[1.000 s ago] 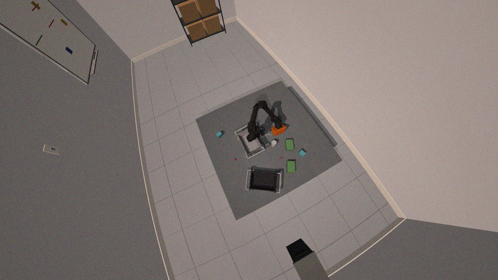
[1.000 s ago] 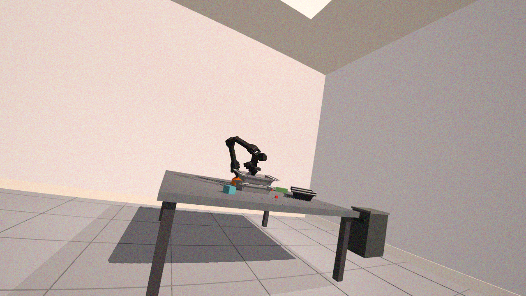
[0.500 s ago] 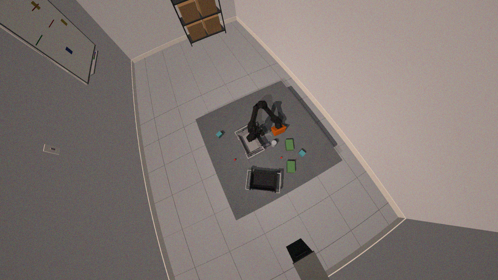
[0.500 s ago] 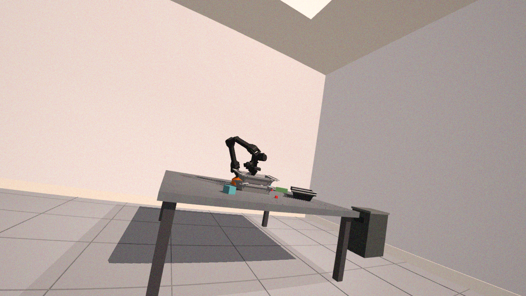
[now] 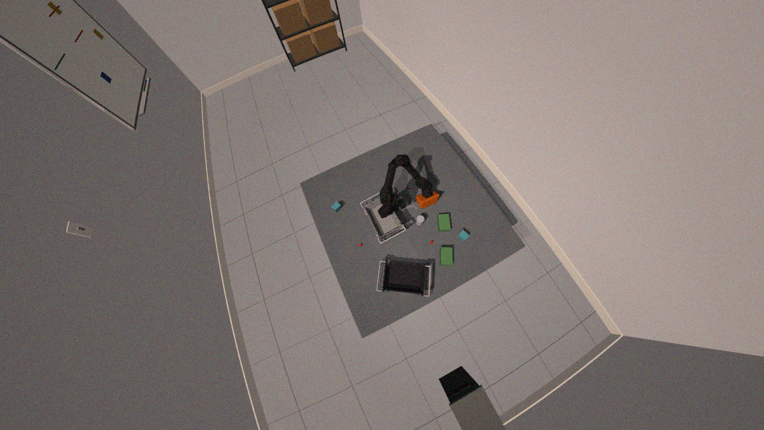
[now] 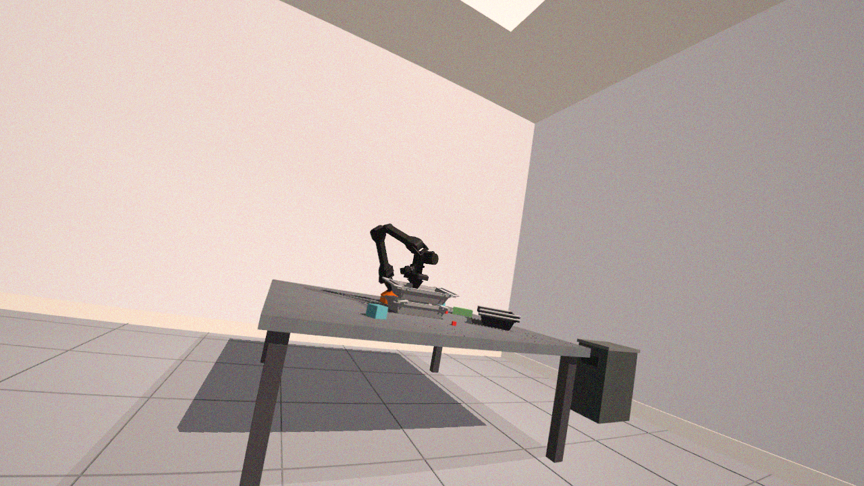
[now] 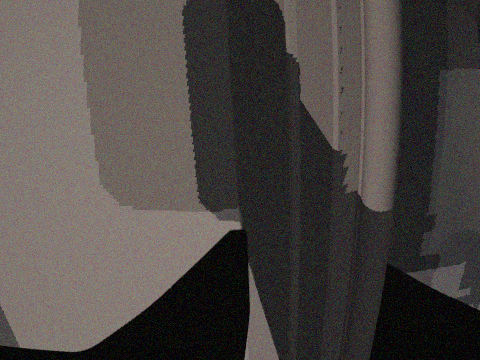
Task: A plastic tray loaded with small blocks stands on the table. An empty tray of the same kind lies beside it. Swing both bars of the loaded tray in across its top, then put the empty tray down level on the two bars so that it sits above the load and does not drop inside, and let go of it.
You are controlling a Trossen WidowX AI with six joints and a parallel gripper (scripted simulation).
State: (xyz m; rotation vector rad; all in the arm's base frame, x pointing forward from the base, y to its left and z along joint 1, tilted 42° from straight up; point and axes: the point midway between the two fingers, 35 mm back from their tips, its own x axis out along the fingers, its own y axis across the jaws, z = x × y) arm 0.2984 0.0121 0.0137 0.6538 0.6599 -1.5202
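Right now the grey tray is 70 mm ahead of my gripper tip and 30 mm above it.
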